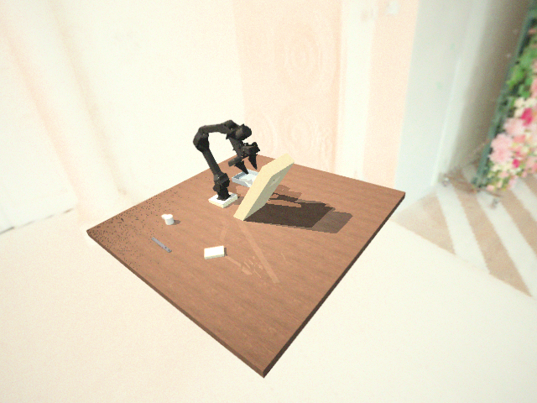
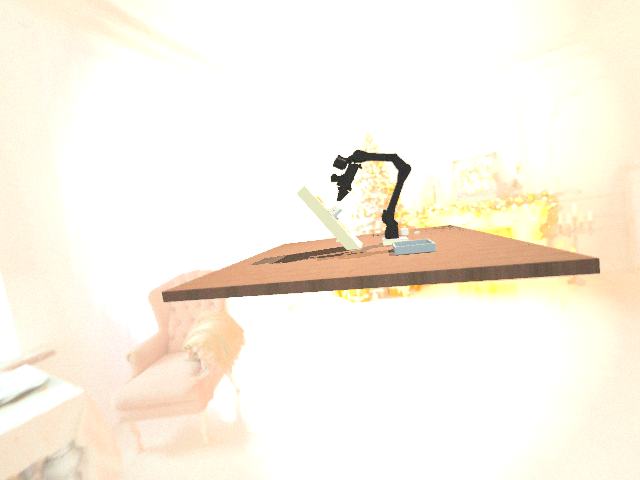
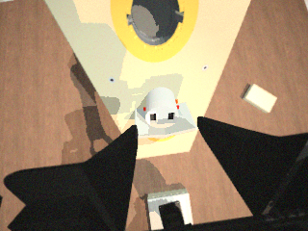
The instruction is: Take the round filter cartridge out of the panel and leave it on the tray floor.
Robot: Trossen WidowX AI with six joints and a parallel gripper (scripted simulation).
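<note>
The round white filter cartridge lies 20 mm ahead of my gripper tip and 40 mm below it. Also, from my gripper tip: light blue tray 290 mm behind, 310 mm to the left, 250 mm below; flat white block 10 mm ahead, 360 mm to the right, 250 mm below.
</note>
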